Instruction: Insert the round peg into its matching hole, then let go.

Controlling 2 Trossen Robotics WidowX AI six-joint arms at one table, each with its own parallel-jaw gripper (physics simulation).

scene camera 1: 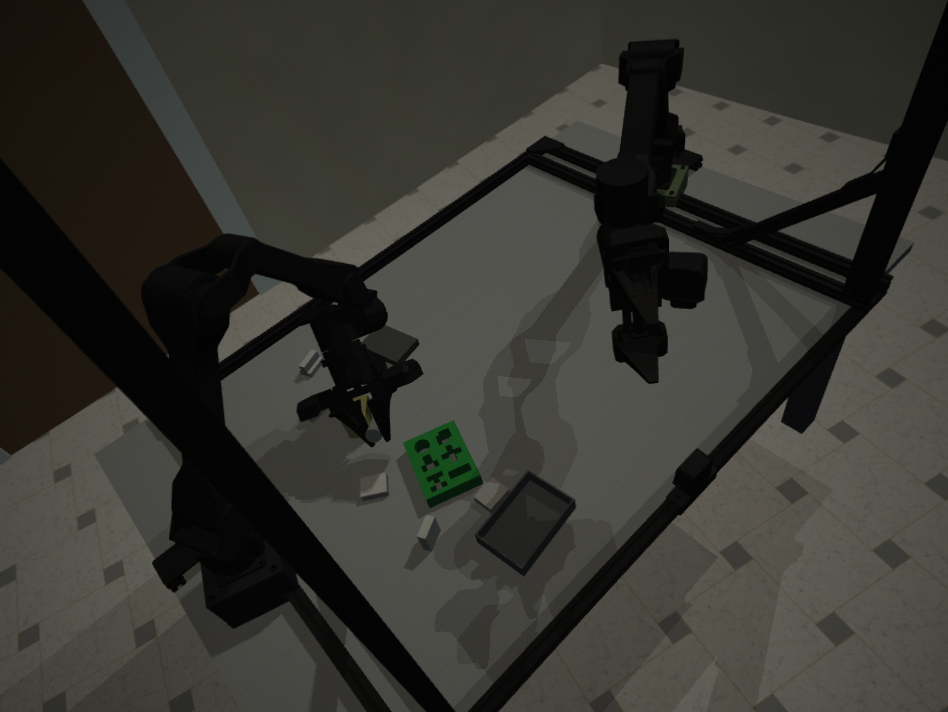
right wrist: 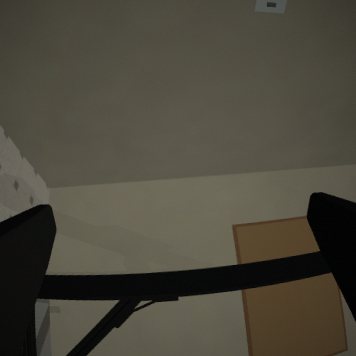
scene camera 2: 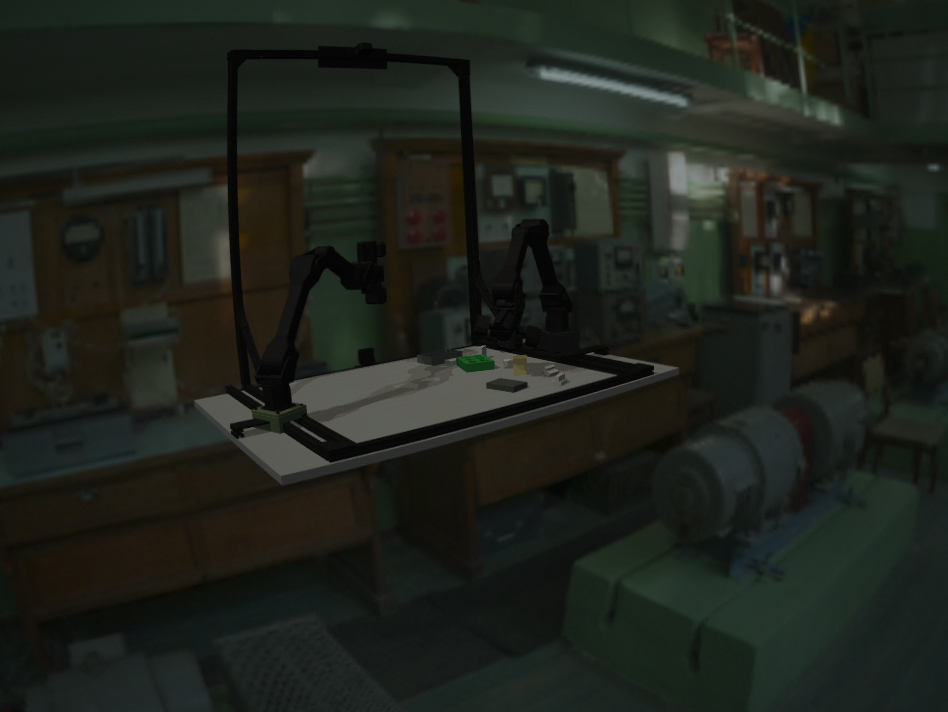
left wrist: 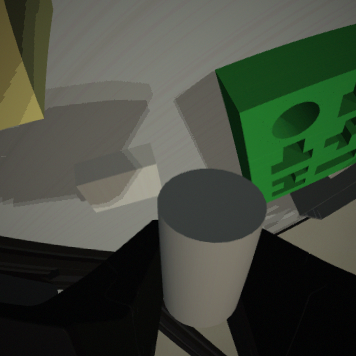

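A grey-white round peg (left wrist: 207, 260) (scene camera 1: 372, 435) is held upright between the fingers of my left gripper (scene camera 1: 379, 440) (left wrist: 197, 231), which is shut on it. The green hole board (scene camera 1: 442, 467) (scene camera 2: 475, 363) (left wrist: 285, 75) lies flat on the table. Its round hole (scene camera 1: 421, 446) (left wrist: 296, 120) is at the corner nearest the peg and shows empty. In scene camera 1 the peg is to the left of the board, apart from it and above table height. My right gripper (right wrist: 183, 213) is open and empty, far from the board.
A dark tray (scene camera 1: 525, 524) lies by the board. Loose white pieces (scene camera 1: 373, 485) (scene camera 1: 428, 530) lie nearby. A yellow block (scene camera 2: 520, 364) (left wrist: 22, 65) stands close to the left gripper. A dark flat block (scene camera 1: 392, 344) (scene camera 2: 506, 384) lies behind it.
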